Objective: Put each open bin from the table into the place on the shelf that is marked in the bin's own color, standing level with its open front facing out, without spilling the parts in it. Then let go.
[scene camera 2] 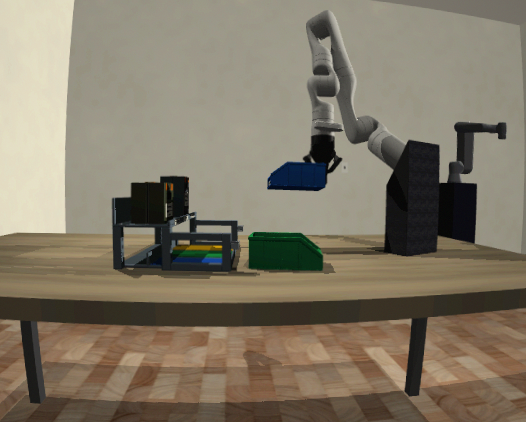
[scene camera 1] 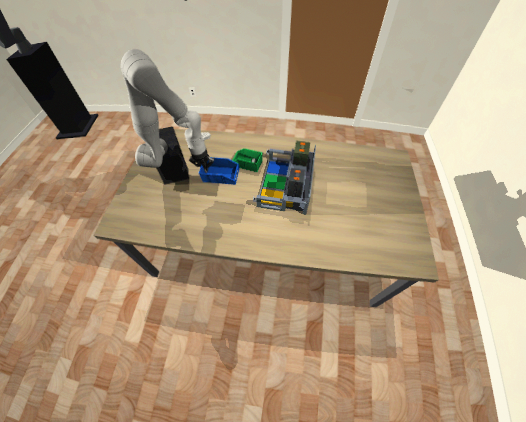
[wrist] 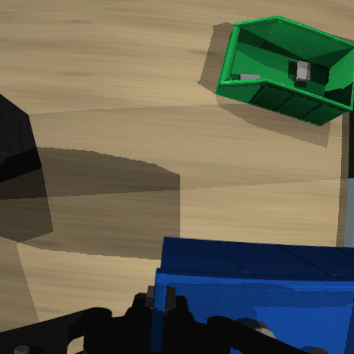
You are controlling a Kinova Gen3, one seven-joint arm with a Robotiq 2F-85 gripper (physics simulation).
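Places are measured from the arm's base along level axes (x ahead, y up, z right), in millimetres.
Pixels of known places: gripper, fingertip midpoint: [scene camera 2: 321, 186] [scene camera 1: 205, 171]; arm's base at its link origin: [scene camera 2: 416, 168].
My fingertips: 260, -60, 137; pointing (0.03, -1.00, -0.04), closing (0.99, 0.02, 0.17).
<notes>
Ahead of a thing's pixels: the offset from my fingertips to its top centre, as dx, dy, dz. "spot": to the spot under its first point. Level surfaces: height alone.
My gripper [scene camera 1: 205, 165] [scene camera 2: 327, 169] [wrist: 160, 301] is shut on the rear wall of the blue bin @(spot: +65, -2, -5) [scene camera 1: 218, 170] [scene camera 2: 300, 176] [wrist: 255, 296]. The bin hangs about level, high above the table, its sloped front toward the shelf. Grey round parts show inside it in the wrist view. The green bin @(spot: +202, -194, -271) [scene camera 1: 248, 159] [scene camera 2: 285, 252] [wrist: 285, 106] stands upright on the table, its sloped front away from the shelf, with grey parts inside. The shelf [scene camera 1: 311, 175] [scene camera 2: 166, 247] has blue @(spot: +387, -190, -192) [scene camera 1: 278, 167], green @(spot: +357, -190, -81) [scene camera 1: 274, 181] and yellow @(spot: +336, -190, +7) [scene camera 1: 271, 193] marked places at its low level.
Dark bins with orange parts @(+509, +2, -161) [scene camera 1: 301, 152] [scene camera 2: 148, 202] stand on the shelf's upper level. Grey side rails edge the marked places. The arm's black pedestal [scene camera 1: 175, 167] [scene camera 2: 412, 200] stands at the robot's end of the table @(dy -197) [scene camera 1: 370, 240] [scene camera 2: 350, 287]. Another arm stands beyond the table.
</notes>
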